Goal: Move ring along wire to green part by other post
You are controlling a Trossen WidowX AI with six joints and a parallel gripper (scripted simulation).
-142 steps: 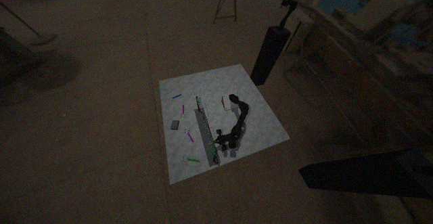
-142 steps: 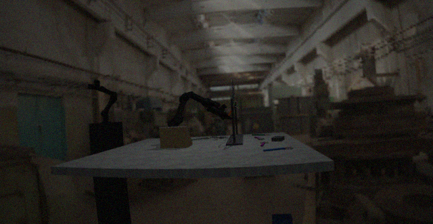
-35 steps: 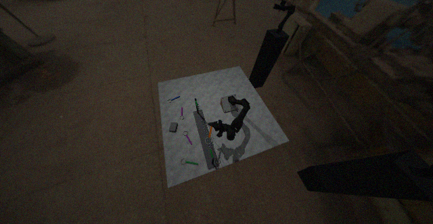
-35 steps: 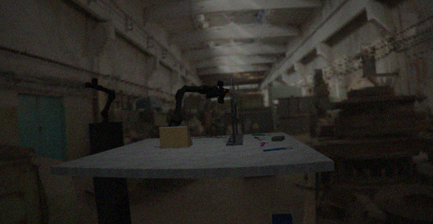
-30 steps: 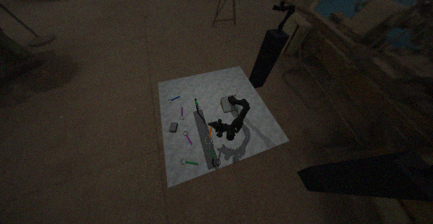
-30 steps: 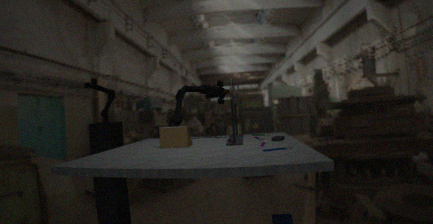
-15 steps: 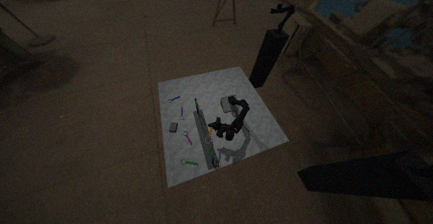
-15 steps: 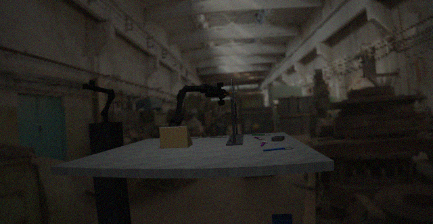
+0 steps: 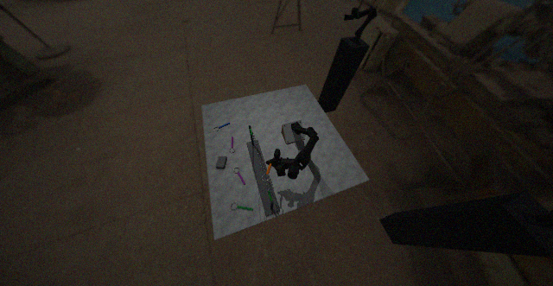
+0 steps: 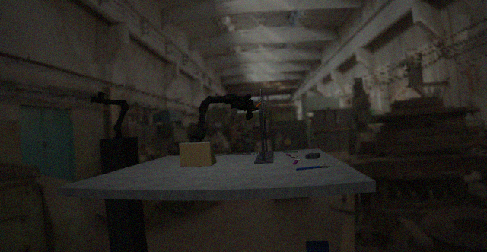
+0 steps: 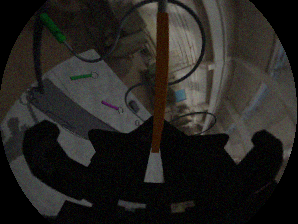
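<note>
Right now the ring with orange handle is 80 mm to the left of my gripper tip, 40 mm above it and 10 mm ahead of it. Round my gripper tip: grey block: 340 mm ahead, 330 mm below, 240 mm to the right.
</note>
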